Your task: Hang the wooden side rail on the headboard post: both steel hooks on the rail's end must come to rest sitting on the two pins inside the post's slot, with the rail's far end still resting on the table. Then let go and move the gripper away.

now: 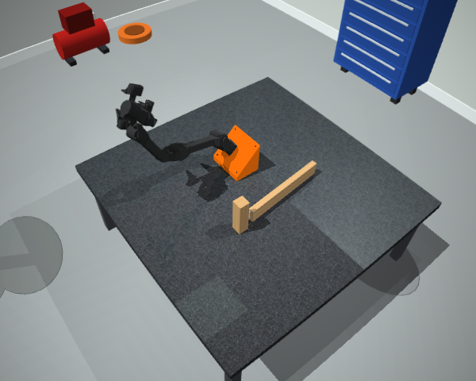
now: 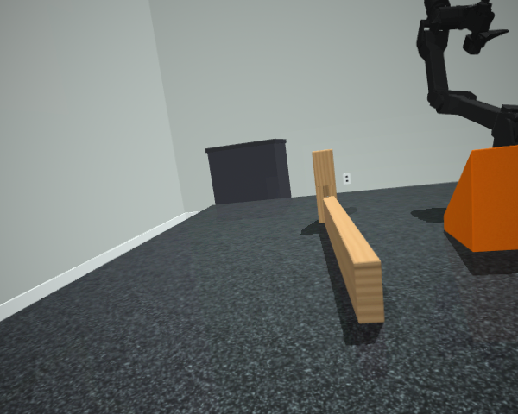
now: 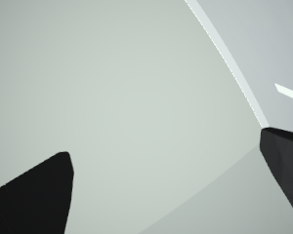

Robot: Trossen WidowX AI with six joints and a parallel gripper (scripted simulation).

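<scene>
Now: gripper tip 53 cm short of the wooden headboard post, 23 cm to the right of it and 40 cm above it.
</scene>
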